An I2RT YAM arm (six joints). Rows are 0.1 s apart.
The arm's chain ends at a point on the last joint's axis. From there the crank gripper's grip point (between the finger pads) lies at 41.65 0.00 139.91 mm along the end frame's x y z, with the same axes.
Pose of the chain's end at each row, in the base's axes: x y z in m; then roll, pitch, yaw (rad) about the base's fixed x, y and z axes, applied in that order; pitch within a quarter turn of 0, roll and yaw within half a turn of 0:
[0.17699 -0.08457 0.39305 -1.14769 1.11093 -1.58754]
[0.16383 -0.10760 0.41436 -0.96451 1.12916 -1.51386]
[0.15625 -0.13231 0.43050 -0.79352 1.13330 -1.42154]
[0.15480 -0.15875 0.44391 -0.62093 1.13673 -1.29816]
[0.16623 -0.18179 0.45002 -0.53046 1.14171 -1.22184]
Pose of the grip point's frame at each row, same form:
[0.30337 -0.15666 0.38122 -1.14769 1.11093 -1.58754]
[0.28373 -0.19079 0.41078 -0.96451 1.12916 -1.51386]
[0.27071 -0.22282 0.43435 -0.79352 1.13330 -1.42154]
[0.26571 -0.25313 0.45398 -0.62093 1.13673 -1.29816]
[0.27620 -0.27700 0.46235 -0.53046 1.14171 -1.22184]

